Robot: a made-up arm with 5 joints.
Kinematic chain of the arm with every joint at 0, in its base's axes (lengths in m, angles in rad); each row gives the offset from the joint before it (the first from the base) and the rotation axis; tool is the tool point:
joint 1: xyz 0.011 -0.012 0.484 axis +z
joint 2: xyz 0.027 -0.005 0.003 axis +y
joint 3: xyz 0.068 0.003 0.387 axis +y
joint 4: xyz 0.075 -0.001 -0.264 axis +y
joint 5: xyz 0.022 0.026 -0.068 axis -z
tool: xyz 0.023 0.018 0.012
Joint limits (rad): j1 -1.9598..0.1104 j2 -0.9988..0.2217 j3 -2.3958..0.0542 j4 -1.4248..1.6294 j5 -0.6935..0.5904
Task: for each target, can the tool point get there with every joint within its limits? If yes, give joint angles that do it. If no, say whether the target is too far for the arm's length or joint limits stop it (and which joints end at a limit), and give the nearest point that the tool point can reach.
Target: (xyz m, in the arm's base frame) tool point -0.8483 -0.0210 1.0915
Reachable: no: too far | nearest point -0.4640 -0.0170 1.0068 | short by 0.394 m
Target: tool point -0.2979 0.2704 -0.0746
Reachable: no: joint limits stop it (at a limit: joint 1, joint 2, joint 3, joint 4) | nearest point -0.0020 0.0327 0.5909 | short by 0.766 m
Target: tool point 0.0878 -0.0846 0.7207
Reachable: yes | joints -1.2174 -0.8425 -0.3867 1.2525 -0.2993
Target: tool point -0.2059 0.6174 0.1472
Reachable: no: joint limits stop it (at a limit: joint 2, joint 3, joint 4) | nearest point -0.0066 0.0392 0.5982 | short by 0.760 m
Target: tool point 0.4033 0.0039 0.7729
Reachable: yes | joints -0.0516 0.0579 -0.7567 -1.0527 0.1972
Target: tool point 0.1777 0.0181 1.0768
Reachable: yes | joints -0.1101 -0.4568 -1.4016 -0.5035 -0.3766
